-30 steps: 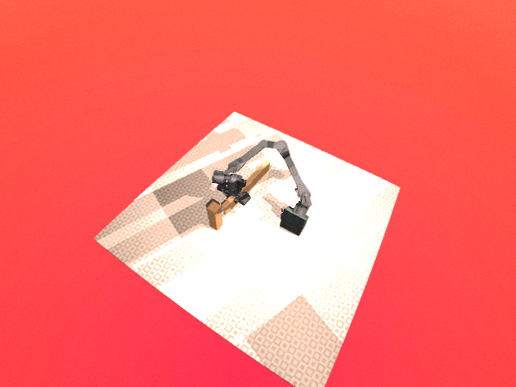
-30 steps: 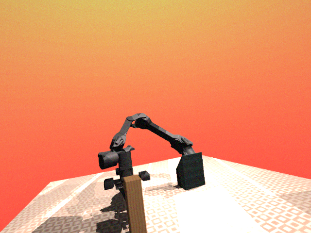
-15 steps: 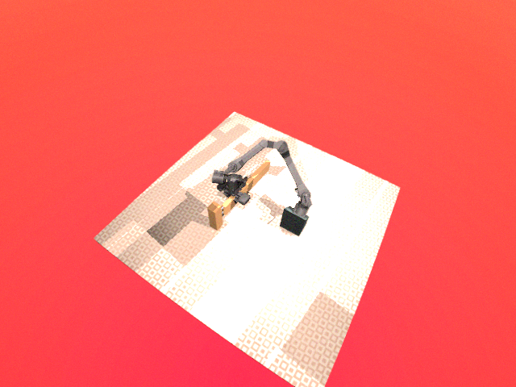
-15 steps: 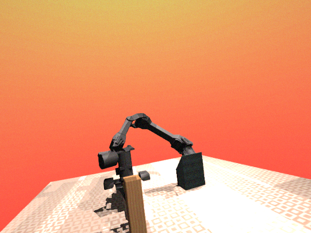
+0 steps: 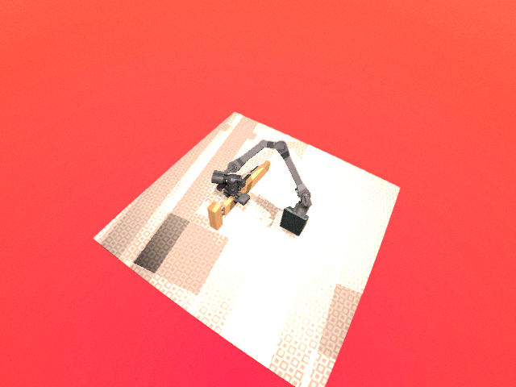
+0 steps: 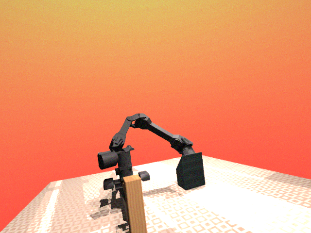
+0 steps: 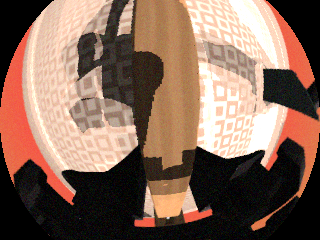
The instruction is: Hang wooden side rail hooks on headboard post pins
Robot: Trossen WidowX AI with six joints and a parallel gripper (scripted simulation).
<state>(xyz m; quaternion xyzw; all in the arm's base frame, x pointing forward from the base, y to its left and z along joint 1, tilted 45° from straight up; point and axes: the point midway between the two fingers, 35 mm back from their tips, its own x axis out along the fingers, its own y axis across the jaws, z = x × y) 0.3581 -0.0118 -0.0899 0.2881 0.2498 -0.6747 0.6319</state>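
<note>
Right now the wooden headboard post is 1 cm ahead of my gripper tip, 15 cm to the left of it and 4 cm above it.
</note>
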